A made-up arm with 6 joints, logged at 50 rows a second.
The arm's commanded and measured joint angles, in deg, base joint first. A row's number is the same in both.
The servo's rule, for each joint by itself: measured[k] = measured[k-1] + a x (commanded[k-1-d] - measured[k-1]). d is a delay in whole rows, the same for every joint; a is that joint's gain. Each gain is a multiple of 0.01, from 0.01 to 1. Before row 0 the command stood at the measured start. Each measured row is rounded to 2 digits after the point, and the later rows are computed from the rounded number. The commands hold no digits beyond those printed.
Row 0, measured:
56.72, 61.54, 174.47, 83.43, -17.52, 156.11
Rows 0 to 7, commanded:
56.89, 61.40, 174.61, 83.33, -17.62, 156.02
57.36, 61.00, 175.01, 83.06, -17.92, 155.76
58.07, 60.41, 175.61, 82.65, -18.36, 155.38
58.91, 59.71, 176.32, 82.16, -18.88, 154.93
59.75, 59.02, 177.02, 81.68, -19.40, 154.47
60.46, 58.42, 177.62, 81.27, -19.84, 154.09
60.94, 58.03, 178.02, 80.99, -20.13, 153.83
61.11, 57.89, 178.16, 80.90, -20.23, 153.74
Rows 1 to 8, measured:
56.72, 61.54, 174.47, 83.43, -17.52, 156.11
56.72, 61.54, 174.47, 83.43, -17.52, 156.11
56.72, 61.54, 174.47, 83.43, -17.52, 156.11
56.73, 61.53, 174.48, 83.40, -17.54, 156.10
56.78, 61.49, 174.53, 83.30, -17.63, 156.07
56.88, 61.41, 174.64, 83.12, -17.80, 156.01
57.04, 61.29, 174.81, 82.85, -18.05, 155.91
57.26, 61.13, 175.03, 82.52, -18.36, 155.78
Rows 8 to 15, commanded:
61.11, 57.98, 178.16, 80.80, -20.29, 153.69
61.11, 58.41, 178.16, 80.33, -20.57, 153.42
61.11, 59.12, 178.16, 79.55, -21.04, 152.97
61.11, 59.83, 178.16, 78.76, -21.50, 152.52
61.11, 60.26, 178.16, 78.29, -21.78, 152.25
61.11, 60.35, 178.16, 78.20, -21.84, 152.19
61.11, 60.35, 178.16, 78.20, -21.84, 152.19
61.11, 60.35, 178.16, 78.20, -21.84, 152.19
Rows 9 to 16, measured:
57.52, 60.94, 175.29, 82.17, -18.70, 155.63
57.79, 60.74, 175.56, 81.84, -19.03, 155.47
58.06, 60.54, 175.82, 81.58, -19.31, 155.31
58.30, 60.36, 176.05, 81.36, -19.54, 155.16
58.52, 60.22, 176.26, 81.07, -19.78, 155.00
58.73, 60.14, 176.45, 80.64, -20.07, 154.82
58.92, 60.12, 176.62, 80.11, -20.40, 154.61
59.10, 60.13, 176.77, 79.60, -20.72, 154.40

